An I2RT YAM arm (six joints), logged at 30 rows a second.
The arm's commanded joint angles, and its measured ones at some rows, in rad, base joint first. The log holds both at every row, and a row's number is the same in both.
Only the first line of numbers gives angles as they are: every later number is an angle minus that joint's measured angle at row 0.
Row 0, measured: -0.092 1.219 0.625 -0.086 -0.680 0.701
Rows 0 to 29, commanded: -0.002 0.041 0.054 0.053 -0.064 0.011; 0.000 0.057 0.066 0.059 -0.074 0.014; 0.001 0.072 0.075 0.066 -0.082 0.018; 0.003 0.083 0.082 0.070 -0.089 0.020; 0.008 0.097 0.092 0.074 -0.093 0.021; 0.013 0.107 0.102 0.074 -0.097 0.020; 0.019 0.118 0.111 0.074 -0.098 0.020; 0.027 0.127 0.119 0.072 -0.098 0.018; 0.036 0.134 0.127 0.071 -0.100 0.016; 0.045 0.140 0.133 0.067 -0.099 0.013; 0.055 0.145 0.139 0.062 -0.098 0.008; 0.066 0.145 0.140 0.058 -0.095 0.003; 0.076 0.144 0.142 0.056 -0.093 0.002; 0.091 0.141 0.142 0.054 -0.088 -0.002; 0.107 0.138 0.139 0.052 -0.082 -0.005; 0.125 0.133 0.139 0.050 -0.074 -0.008; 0.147 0.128 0.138 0.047 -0.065 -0.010; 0.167 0.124 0.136 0.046 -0.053 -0.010; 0.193 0.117 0.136 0.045 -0.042 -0.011; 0.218 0.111 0.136 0.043 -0.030 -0.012; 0.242 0.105 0.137 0.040 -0.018 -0.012; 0.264 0.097 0.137 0.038 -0.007 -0.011; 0.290 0.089 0.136 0.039 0.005 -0.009; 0.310 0.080 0.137 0.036 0.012 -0.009; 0.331 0.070 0.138 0.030 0.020 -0.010; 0.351 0.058 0.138 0.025 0.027 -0.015; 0.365 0.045 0.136 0.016 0.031 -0.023; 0.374 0.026 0.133 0.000 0.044 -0.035; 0.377 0.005 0.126 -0.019 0.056 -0.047; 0.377 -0.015 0.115 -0.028 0.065 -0.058
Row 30, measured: 0.372 0.037 0.121 0.017 0.030 -0.011
